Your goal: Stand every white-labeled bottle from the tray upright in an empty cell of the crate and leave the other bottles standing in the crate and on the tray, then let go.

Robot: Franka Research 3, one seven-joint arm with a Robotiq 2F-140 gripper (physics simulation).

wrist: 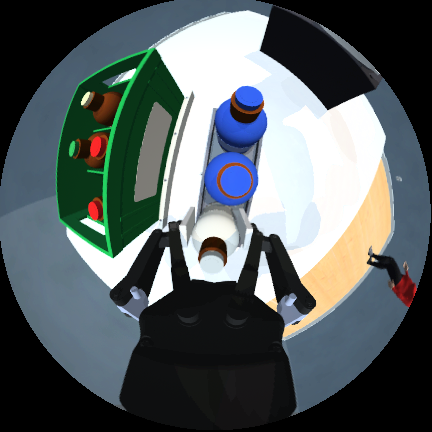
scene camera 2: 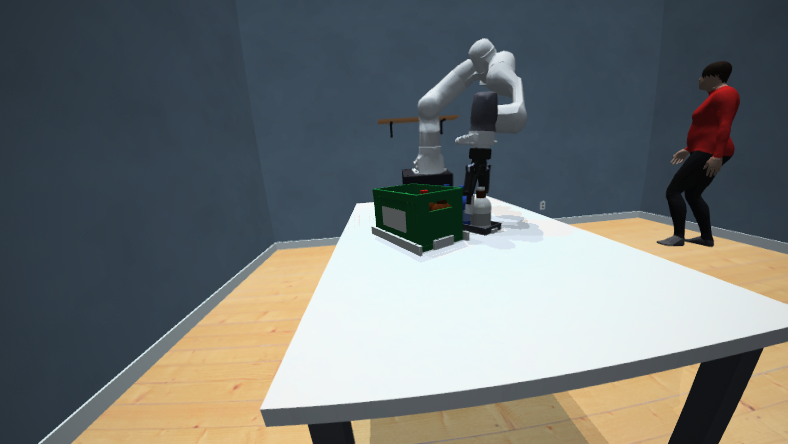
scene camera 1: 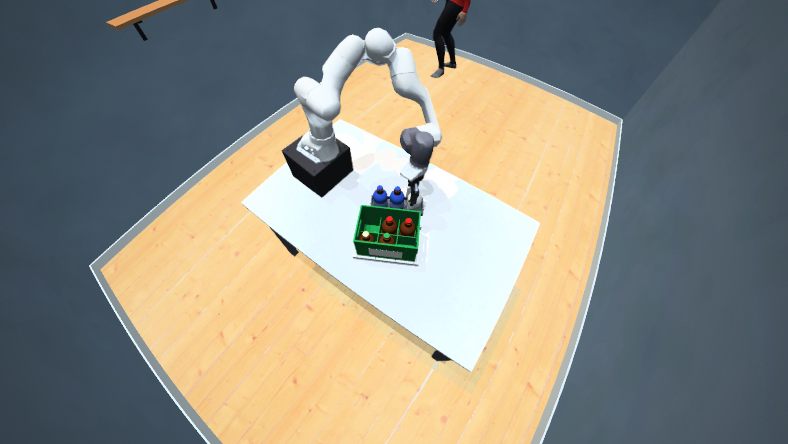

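The white-labeled bottle [scene camera 1: 418, 202] [scene camera 2: 482, 212] [wrist: 216, 222] stands upright at the end of the tray [scene camera 2: 489, 229] [wrist: 211, 145]. My gripper [scene camera 1: 414, 198] [scene camera 2: 477, 205] [wrist: 216, 215] is shut on it, a pad against each side. Two blue bottles [scene camera 1: 379, 196] [scene camera 1: 397, 198] [wrist: 241, 126] [wrist: 231, 179] stand in line beside it. The green crate [scene camera 1: 361, 250] [scene camera 2: 441, 228] [wrist: 125, 215] holds brown bottles: two red-capped [scene camera 1: 389, 226] [scene camera 1: 408, 227], one cream-capped [scene camera 1: 366, 237] and one green-capped [scene camera 1: 386, 239]. In scene camera 1, its back-left and front-right cells look empty.
Low light-coloured strips [scene camera 1: 386, 260] [scene camera 2: 395, 240] [wrist: 176, 145] edge the crate on the white table [scene camera 1: 468, 275] [scene camera 2: 496, 330]. The arm's black base [scene camera 1: 317, 168] [wrist: 315, 55] stands at the far end. A person in red [scene camera 2: 714, 126] [wrist: 404, 287] stands beyond the table.
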